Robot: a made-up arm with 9 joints. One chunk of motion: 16 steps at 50 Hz.
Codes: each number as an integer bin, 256 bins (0 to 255) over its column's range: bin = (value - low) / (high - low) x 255, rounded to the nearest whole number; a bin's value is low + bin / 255 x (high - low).
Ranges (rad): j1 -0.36..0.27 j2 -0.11..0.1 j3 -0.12..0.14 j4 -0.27..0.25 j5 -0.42..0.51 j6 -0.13..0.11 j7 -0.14..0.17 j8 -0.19..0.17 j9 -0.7..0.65
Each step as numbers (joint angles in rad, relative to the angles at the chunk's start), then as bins.
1 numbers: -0.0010 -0.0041 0.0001 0.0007 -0.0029 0.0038 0.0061 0.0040 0.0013
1 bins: 145 129 118 133 114 142 120 137 132
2 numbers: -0.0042 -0.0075 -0.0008 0.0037 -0.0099 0.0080 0.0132 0.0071 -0.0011
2 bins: 144 124 117 134 112 147 126 140 132
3 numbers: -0.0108 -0.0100 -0.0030 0.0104 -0.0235 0.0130 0.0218 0.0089 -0.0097
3 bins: 141 121 115 138 109 152 133 141 130
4 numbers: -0.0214 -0.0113 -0.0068 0.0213 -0.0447 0.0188 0.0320 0.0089 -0.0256
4 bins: 137 120 111 143 103 158 141 141 127
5 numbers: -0.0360 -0.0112 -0.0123 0.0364 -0.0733 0.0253 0.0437 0.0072 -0.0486
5 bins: 131 120 106 150 95 165 151 140 123
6 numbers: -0.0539 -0.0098 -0.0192 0.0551 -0.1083 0.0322 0.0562 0.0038 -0.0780
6 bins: 124 122 99 159 85 172 161 137 117
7 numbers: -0.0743 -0.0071 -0.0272 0.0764 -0.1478 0.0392 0.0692 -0.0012 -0.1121
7 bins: 116 125 91 170 75 180 172 134 111
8 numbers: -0.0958 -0.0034 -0.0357 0.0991 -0.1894 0.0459 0.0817 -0.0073 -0.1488
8 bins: 107 129 83 181 63 187 182 129 104
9 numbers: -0.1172 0.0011 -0.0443 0.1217 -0.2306 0.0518 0.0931 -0.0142 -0.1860
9 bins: 98 135 74 192 52 193 192 125 97
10 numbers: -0.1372 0.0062 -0.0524 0.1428 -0.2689 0.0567 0.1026 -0.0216 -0.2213
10 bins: 90 141 66 202 41 198 200 119 90
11 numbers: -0.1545 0.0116 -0.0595 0.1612 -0.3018 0.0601 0.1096 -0.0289 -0.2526
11 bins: 83 148 59 211 32 202 205 114 85
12 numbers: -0.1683 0.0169 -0.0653 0.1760 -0.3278 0.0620 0.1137 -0.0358 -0.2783
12 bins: 78 154 54 219 25 204 209 109 80
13 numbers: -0.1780 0.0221 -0.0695 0.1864 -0.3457 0.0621 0.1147 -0.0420 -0.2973
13 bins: 74 160 50 224 20 204 210 105 76
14 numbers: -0.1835 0.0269 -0.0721 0.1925 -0.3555 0.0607 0.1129 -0.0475 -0.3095
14 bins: 71 166 47 227 18 203 208 101 74
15 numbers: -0.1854 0.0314 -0.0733 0.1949 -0.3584 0.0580 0.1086 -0.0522 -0.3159
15 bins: 71 172 46 228 17 200 204 98 73
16 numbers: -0.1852 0.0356 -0.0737 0.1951 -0.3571 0.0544 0.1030 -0.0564 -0.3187
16 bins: 71 177 45 228 17 196 200 95 72
